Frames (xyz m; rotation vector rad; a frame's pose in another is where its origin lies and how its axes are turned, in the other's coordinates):
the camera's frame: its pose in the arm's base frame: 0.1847 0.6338 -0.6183 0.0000 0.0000 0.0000
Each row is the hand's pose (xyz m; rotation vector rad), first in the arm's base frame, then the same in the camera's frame.
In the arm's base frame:
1: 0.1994 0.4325 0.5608 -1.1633 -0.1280 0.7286
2: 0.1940 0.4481 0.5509 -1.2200 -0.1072 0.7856
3: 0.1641 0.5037 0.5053 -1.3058 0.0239 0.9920
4: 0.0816 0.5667 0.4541 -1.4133 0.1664 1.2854
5: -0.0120 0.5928 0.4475 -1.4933 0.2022 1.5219
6: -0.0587 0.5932 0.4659 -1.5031 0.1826 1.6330
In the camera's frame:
1: 0.0147 -0.2013 1.1791 -1.1633 -0.1280 0.7286
2: 0.0093 -0.1857 1.1692 -1.2200 -0.1072 0.7856
3: -0.0206 -0.1301 1.1236 -1.3058 0.0239 0.9920
4: -0.1031 -0.0671 1.0724 -1.4133 0.1664 1.2854
5: -0.1967 -0.0410 1.0658 -1.4933 0.2022 1.5219
6: -0.2434 -0.0406 1.0842 -1.5031 0.1826 1.6330

